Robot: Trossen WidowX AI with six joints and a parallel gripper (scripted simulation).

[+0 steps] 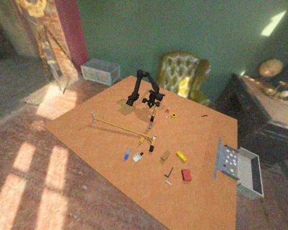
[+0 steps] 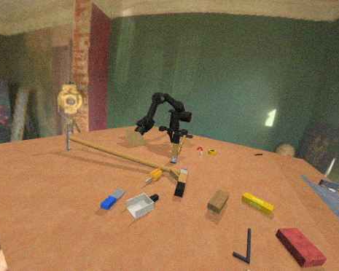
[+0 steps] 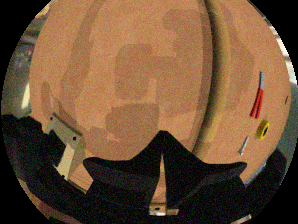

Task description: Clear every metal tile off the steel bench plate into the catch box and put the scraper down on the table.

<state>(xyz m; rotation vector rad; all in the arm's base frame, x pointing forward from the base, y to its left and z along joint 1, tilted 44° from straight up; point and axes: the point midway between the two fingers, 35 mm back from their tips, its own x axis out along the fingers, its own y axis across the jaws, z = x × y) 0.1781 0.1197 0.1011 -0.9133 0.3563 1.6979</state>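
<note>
Now: the long scraper 6 cm to the left of my gripper tip, 4 cm ahead of it and 4 cm above it. Also, from my gripper tip: wooden block: 42 cm ahead, 36 cm to the right, 1 cm below; then blue cutter: 55 cm to the right, 19 cm ahead, 2 cm below; then yellow tape roll: 25 cm ahead, 11 cm to the left, 1 cm below.
</note>
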